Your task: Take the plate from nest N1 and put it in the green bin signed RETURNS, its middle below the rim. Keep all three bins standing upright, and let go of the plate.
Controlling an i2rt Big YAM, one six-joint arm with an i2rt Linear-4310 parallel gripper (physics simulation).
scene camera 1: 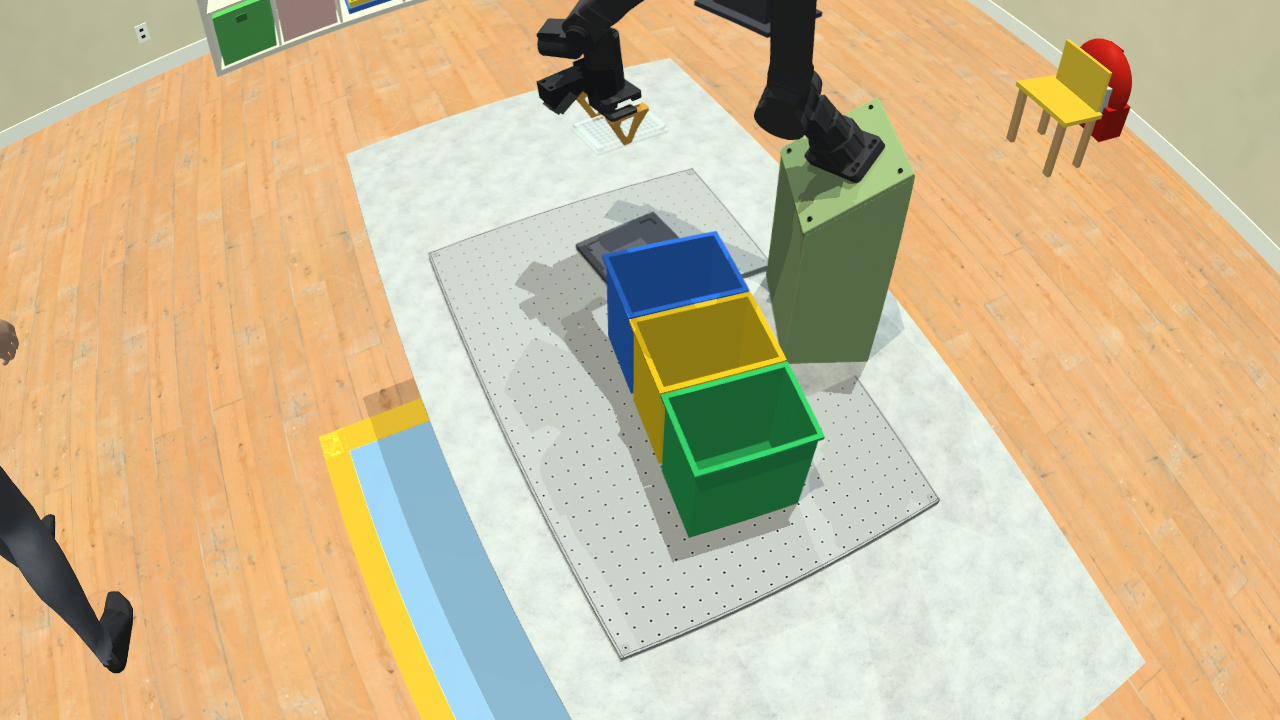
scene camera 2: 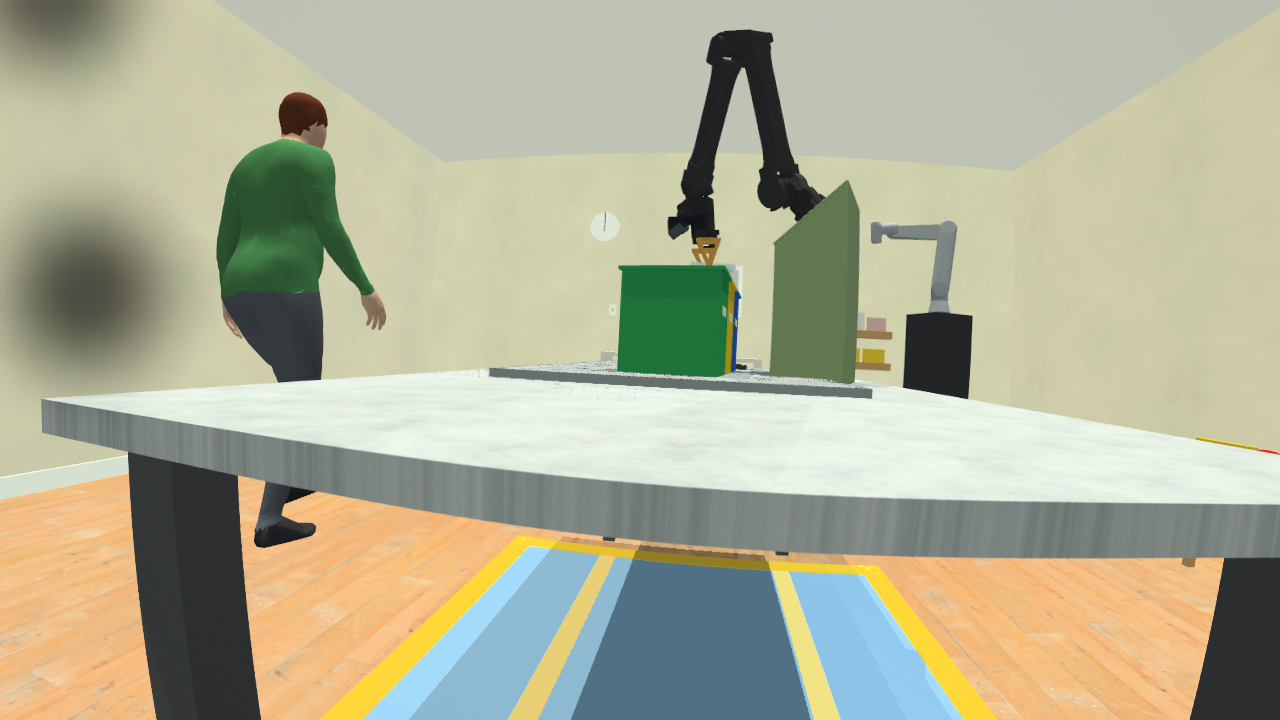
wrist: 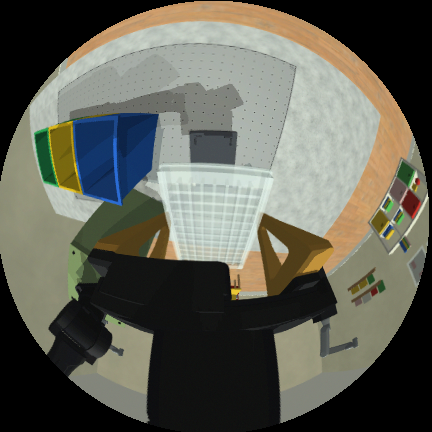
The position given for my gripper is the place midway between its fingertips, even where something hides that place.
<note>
I see my gripper (scene camera 1: 612,132), a green bin (scene camera 1: 740,447) and a gridded plate (scene camera 1: 596,133).
The green bin shows as well in scene camera 2 (scene camera 2: 673,318). The gridded plate shows as well in the wrist view (wrist: 213,210). My gripper also shows in scene camera 2 (scene camera 2: 707,269) and in the wrist view (wrist: 213,216).
</note>
